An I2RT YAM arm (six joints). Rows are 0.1 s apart.
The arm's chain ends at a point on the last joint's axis. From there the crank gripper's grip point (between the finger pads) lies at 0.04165 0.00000 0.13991 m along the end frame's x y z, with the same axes.
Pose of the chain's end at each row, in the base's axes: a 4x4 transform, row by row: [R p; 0 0 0 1], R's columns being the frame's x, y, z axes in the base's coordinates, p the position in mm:
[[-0.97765, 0.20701, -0.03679, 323.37], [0.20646, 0.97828, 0.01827, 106.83], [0.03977, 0.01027, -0.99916, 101.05], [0, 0, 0, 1]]
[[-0.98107, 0.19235, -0.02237, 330.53], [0.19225, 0.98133, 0.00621, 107.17], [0.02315, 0.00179, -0.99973, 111.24], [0, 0, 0, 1]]
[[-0.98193, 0.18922, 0.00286, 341.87], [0.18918, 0.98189, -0.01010, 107.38], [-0.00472, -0.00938, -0.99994, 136.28], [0, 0, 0, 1]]
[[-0.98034, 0.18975, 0.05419, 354.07], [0.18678, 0.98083, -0.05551, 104.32], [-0.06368, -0.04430, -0.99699, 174.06], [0, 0, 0, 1]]
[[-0.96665, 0.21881, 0.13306, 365.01], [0.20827, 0.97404, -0.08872, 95.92], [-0.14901, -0.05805, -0.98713, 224.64], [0, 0, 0, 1]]
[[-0.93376, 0.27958, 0.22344, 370.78], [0.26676, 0.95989, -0.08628, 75.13], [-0.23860, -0.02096, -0.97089, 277.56], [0, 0, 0, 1]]
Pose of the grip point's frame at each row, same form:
[[-0.97765, 0.20701, -0.03679, 277.50], [0.20646, 0.97828, 0.01827, 117.99], [0.03977, 0.01027, -0.99916, -37.09], [0, 0, 0, 1]]
[[-0.98107, 0.19235, -0.02237, 286.54], [0.19225, 0.98133, 0.00621, 116.05], [0.02315, 0.00179, -0.99973, -27.67], [0, 0, 0, 1]]
[[-0.98193, 0.18922, 0.00286, 301.37], [0.18918, 0.98189, -0.01010, 113.85], [-0.00472, -0.00938, -0.99994, -3.82], [0, 0, 0, 1]]
[[-0.98034, 0.18975, 0.05419, 320.82], [0.18678, 0.98083, -0.05551, 104.33], [-0.06368, -0.04430, -0.99699, 31.92], [0, 0, 0, 1]]
[[-0.96665, 0.21881, 0.13306, 343.37], [0.20827, 0.97404, -0.08872, 92.18], [-0.14901, -0.05805, -0.98713, 80.32], [0, 0, 0, 1]]
[[-0.93376, 0.27958, 0.22344, 363.15], [0.26676, 0.95989, -0.08628, 74.17], [-0.23860, -0.02096, -0.97089, 131.79], [0, 0, 0, 1]]

